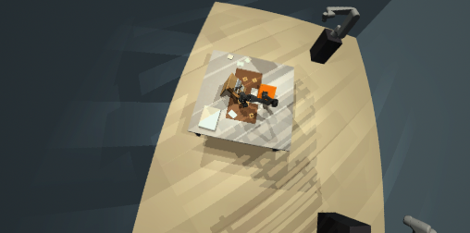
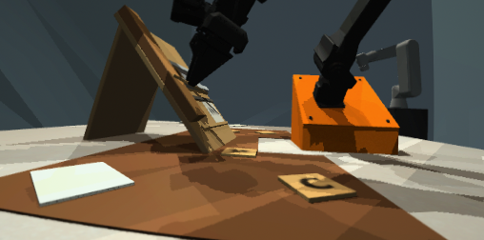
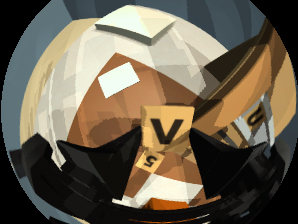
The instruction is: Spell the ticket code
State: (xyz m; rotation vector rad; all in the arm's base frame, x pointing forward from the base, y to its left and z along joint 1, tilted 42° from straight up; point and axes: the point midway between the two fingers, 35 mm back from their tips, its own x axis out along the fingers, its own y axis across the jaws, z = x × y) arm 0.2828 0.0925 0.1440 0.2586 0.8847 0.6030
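Right now my gripper tip is 12 cm to the left of the u tile, 7 cm short of it and 4 cm below it. Also, from my gripper tip: tan tile marked v (right at my gripper tip); brown mat (17 cm to the right, 12 cm below, 10 cm behind); tile marked c (18 cm behind, 12 cm to the left, 12 cm below).
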